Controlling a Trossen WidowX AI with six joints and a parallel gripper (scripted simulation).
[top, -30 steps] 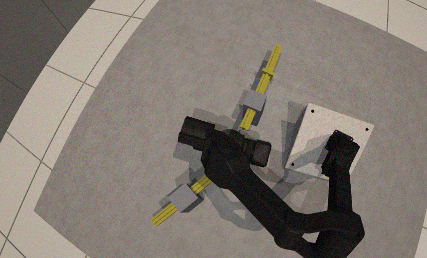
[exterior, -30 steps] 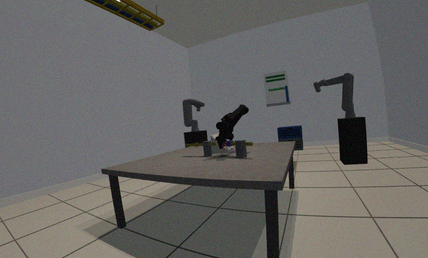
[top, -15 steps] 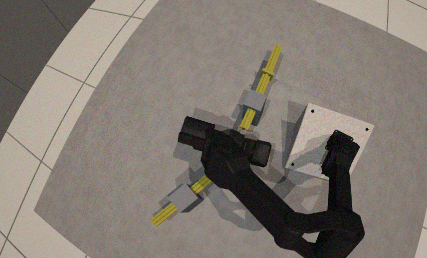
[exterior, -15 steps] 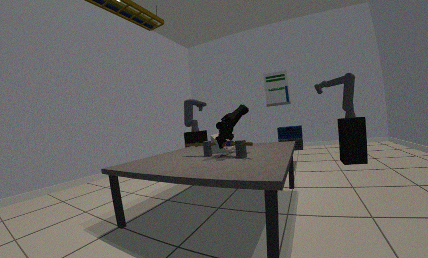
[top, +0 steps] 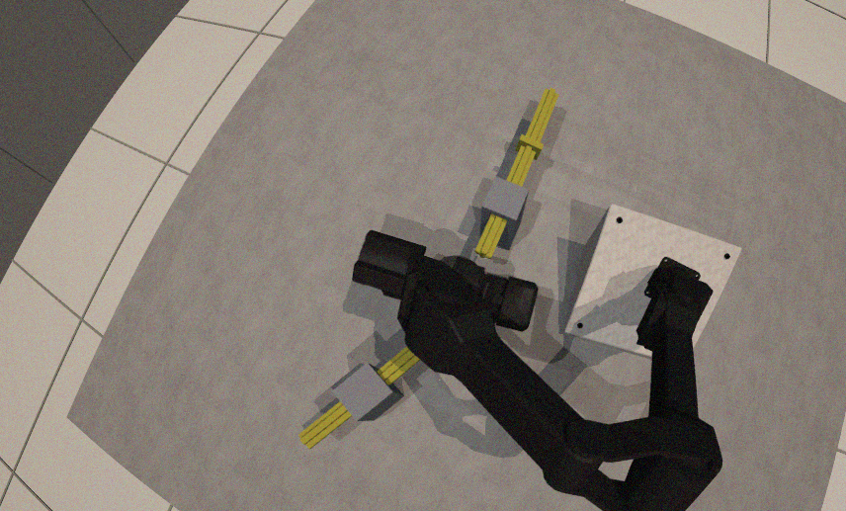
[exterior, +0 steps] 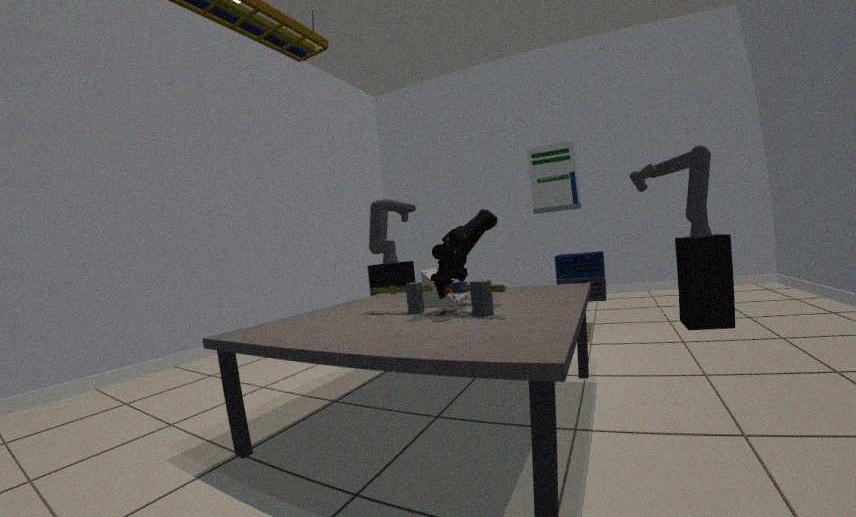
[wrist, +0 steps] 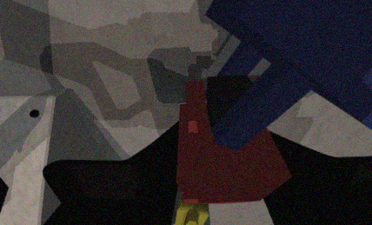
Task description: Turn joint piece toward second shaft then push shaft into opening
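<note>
The dark red joint piece lies 3 cm above my gripper tip and 1 cm to the left of it.
</note>
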